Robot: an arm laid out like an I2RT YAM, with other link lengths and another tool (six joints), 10 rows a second.
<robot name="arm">
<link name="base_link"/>
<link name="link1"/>
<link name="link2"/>
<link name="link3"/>
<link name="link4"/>
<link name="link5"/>
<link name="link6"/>
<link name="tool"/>
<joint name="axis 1" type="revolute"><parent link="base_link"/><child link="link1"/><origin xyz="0.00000 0.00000 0.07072"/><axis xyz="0 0 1"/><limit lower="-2.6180" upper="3.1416"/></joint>
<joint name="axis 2" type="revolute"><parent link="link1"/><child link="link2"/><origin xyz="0.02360 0.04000 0.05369"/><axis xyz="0 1 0"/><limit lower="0.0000" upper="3.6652"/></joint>
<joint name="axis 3" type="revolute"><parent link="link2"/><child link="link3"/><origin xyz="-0.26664 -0.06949 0.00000"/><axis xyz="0 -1 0"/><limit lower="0.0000" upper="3.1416"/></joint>
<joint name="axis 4" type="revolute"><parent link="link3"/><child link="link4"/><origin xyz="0.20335 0.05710 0.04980"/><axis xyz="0 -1 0"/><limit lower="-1.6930" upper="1.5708"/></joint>
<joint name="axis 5" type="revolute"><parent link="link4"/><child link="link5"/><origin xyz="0.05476 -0.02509 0.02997"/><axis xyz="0 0 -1"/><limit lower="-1.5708" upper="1.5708"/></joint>
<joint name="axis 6" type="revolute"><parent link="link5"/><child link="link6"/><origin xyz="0.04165 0.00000 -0.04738"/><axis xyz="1 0 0"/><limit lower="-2.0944" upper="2.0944"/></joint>
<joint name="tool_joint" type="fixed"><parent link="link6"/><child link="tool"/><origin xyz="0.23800 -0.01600 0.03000" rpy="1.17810 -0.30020 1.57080"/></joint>
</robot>
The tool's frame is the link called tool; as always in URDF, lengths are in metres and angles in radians.
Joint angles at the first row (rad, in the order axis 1, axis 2, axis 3, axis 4, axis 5, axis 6):
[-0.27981 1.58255 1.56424 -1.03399 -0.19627 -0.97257]
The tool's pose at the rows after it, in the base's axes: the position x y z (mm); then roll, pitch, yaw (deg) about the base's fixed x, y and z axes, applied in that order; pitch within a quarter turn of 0, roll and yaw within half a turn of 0:
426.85 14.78 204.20 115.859 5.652 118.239
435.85 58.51 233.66 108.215 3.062 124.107
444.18 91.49 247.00 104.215 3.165 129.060
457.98 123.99 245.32 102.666 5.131 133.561
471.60 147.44 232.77 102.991 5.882 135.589
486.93 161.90 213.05 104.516 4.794 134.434
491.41 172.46 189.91 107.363 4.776 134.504
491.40 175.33 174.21 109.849 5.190 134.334
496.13 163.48 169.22 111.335 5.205 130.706
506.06 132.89 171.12 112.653 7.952 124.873
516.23 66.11 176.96 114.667 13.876 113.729
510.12 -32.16 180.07 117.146 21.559 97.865
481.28 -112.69 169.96 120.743 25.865 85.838
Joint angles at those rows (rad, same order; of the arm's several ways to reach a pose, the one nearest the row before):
[-0.27903 1.54974 1.56654 -0.97066 -0.42324 -0.97294]
[-0.26265 1.55128 1.56614 -0.91000 -0.58309 -0.97258]
[-0.21610 1.57300 1.56615 -0.84212 -0.65136 -0.97217]
[-0.13483 1.61993 1.56612 -0.75128 -0.65059 -0.97179]
[-0.06122 1.67259 1.56618 -0.67848 -0.61436 -0.94854]
[0.00667 1.72637 1.56615 -0.61780 -0.54570 -0.87759]
[0.05856 1.76756 1.56614 -0.60444 -0.48352 -0.85965]
[0.08871 1.78704 1.56615 -0.61130 -0.43392 -0.85506]
[0.09860 1.78397 1.56653 -0.61590 -0.37137 -0.80587]
[0.09441 1.76450 1.56730 -0.61744 -0.26455 -0.76619]
[0.07648 1.73056 1.56727 -0.63075 -0.05933 -0.70898]
[0.04291 1.71531 1.56731 -0.66473 0.21953 -0.62200]
[-0.02232 1.72715 1.56620 -0.73227 0.38891 -0.54074]

